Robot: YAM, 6 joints.
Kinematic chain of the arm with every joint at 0, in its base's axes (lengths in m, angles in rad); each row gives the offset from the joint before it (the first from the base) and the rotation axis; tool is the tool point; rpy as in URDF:
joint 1: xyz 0 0 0.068 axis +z
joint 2: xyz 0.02 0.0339 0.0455 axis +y
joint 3: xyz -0.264 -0.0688 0 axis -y
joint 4: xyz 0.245 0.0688 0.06 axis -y
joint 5: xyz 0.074 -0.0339 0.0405 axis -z
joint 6: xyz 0.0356 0 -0.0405 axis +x
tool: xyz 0 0 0 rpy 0 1.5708 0
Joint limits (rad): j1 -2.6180..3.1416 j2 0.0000..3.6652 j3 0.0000..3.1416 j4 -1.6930..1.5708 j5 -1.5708..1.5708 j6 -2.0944..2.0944
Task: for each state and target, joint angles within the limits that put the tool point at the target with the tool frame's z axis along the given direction. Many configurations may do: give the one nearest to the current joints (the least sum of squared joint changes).
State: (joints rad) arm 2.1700 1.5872 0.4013 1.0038 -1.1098 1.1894
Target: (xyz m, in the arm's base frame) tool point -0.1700 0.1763 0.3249 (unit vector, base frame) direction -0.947 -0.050 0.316
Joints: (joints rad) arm 2.2240 1.1912 0.6172 1.1069 -0.8991 1.1894
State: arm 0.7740 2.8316 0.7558 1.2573 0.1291 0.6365
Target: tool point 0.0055 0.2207 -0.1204 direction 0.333 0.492 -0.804
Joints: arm 1.6021 2.8008 0.5668 1.2027 0.3558 0.6365
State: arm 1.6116 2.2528 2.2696 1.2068 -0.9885 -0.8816
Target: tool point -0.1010 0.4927 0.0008 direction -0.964 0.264 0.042
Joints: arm 1.7079 2.8145 1.6125 1.3083 -1.1643 -0.8816
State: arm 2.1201 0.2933 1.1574 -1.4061 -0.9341 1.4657
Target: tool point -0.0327 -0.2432 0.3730 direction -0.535 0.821 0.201
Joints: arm 1.5207 0.0107 1.7511 -1.4923 -0.6129 1.4657
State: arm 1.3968 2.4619 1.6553 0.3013 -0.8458 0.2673
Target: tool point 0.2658 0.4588 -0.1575 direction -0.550 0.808 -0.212
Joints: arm 0.9849 3.2989 2.2340 0.5436 -1.1312 0.2673
